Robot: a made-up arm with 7 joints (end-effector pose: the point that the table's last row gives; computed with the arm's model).
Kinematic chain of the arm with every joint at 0, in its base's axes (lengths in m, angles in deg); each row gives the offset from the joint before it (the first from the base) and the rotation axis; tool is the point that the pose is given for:
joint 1: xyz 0 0.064 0 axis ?
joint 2: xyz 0 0.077 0 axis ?
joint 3: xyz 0 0 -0.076 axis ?
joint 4: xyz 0 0 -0.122 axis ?
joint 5: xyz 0 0 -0.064 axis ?
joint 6: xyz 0 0 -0.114 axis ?
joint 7: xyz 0 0 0 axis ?
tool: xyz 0 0 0
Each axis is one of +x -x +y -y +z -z.
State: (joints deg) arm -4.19 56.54 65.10 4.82 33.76 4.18 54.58
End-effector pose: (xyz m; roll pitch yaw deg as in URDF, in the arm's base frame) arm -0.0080 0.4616 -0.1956 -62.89 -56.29 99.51
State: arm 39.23 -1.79 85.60 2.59 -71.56 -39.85 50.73
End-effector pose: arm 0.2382 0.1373 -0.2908 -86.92 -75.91 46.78
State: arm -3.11 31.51 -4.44 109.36 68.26 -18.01 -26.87
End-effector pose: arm 0.1604 0.2026 -0.1342 -99.33 -43.64 114.65
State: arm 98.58 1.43 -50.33 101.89 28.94 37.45 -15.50
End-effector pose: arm 0.1462 0.0110 0.1345 131.67 -27.25 -172.07
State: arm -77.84 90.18 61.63 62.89 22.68 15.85 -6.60
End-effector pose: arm 0.1530 0.4197 -0.0440 78.39 -10.08 -42.72
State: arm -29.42 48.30 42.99 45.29 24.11 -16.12 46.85
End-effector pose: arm 0.0066 0.4397 -0.1766 30.50 -55.86 -24.18
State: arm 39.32 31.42 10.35 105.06 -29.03 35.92 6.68
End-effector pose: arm 0.2027 0.2465 0.0194 131.78 -44.99 -90.12
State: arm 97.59 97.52 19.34 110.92 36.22 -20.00 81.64
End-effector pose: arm -0.0923 0.2671 0.1460 115.20 50.10 -103.43
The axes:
joint 1: -y
joint 2: +x
joint 3: +z
joint 4: -y
joint 5: +z
joint 6: +y
joint 7: -x

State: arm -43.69 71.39 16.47 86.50 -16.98 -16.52 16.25
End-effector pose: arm 0.1101 0.3550 -0.1314 45.12 -4.76 -96.52
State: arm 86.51 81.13 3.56 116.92 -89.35 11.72 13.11
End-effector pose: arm 0.0180 0.2585 0.1576 -166.26 -10.31 -14.70
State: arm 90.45 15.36 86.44 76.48 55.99 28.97 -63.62
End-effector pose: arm 0.1852 0.3710 0.0122 -65.07 43.75 135.01
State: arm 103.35 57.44 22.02 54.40 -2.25 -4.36 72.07
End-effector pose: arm 0.0825 0.4244 0.1575 142.29 -20.17 -137.43
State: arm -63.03 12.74 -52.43 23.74 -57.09 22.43 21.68
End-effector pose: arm -0.3051 0.1652 -0.2043 -64.58 -3.09 -115.24
